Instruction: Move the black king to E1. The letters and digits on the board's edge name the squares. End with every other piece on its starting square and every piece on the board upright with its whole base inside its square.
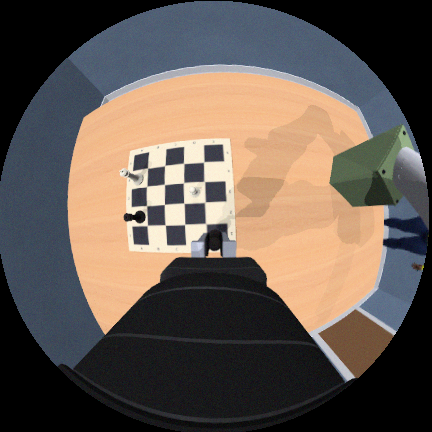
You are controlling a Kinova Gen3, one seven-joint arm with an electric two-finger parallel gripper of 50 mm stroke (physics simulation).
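Places are measured from the arm's base along level axes (x right, y back, z down), in metres.
Where they show: gripper, fingertip midpoint: (214, 240).
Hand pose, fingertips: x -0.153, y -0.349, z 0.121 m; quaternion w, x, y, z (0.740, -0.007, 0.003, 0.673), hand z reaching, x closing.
Observation:
After its pixels a point has its place.
The checkered board (182, 248) {x -0.186, y -0.405, z 0.190 m} lies on the table, left of centre. My gripper (214, 240) {x -0.153, y -0.350, z 0.121 m} is shut on the black king (214, 238) {x -0.146, y -0.350, z 0.100 m}, seen from above with its round dark top between the fingers. The fingers are over the board's near right corner, and the king's top covers part of the dark corner square E1 (224, 228) {x -0.142, y -0.332, z 0.190 m}. The king's base and its height above the board are hidden. A black piece (137, 217) {x -0.136, y -0.493, z 0.173 m} stands on the left column at A2. A tall white piece (135, 176) {x -0.059, y -0.507, z 0.172 m} stands at A4. A small white piece (194, 191) {x -0.084, y -0.388, z 0.169 m} stands at D3.
The wooden table (280, 270) {x -0.224, y -0.203, z 0.196 m} reaches beyond the board on all sides. A green block-shaped fixture (357, 172) {x -0.011, y -0.077, z 0.101 m} with a grey cylindrical part (411, 167) is at the right. Shadows of the arm fall on the table right of the board. A brown panel (357, 340) is at lower right.

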